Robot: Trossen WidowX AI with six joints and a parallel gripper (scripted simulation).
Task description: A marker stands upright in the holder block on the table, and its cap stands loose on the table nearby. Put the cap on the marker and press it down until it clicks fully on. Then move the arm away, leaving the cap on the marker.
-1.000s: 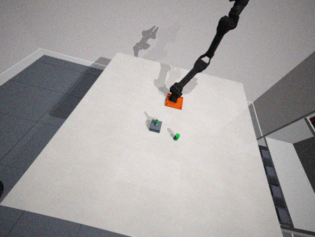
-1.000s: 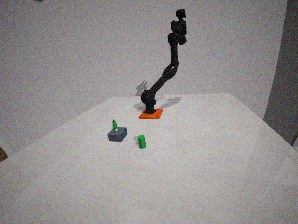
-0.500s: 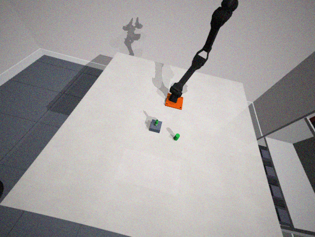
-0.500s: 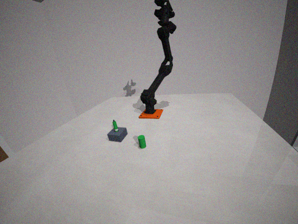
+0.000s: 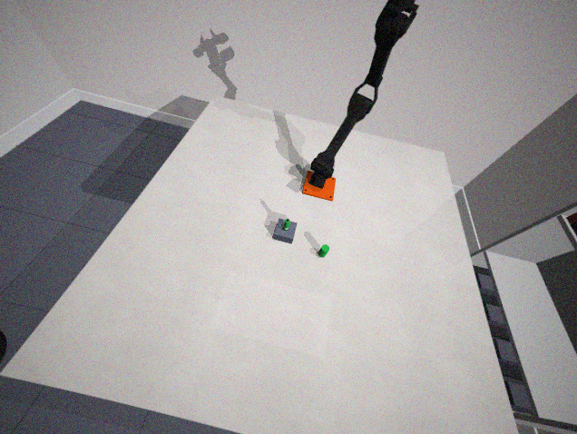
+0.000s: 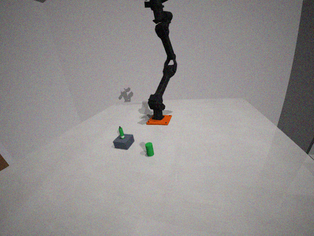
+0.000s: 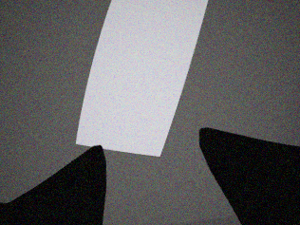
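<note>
My gripper tip is 400 mm short of the green cap, 70 mm to the right of it and 770 mm above it.
</note>
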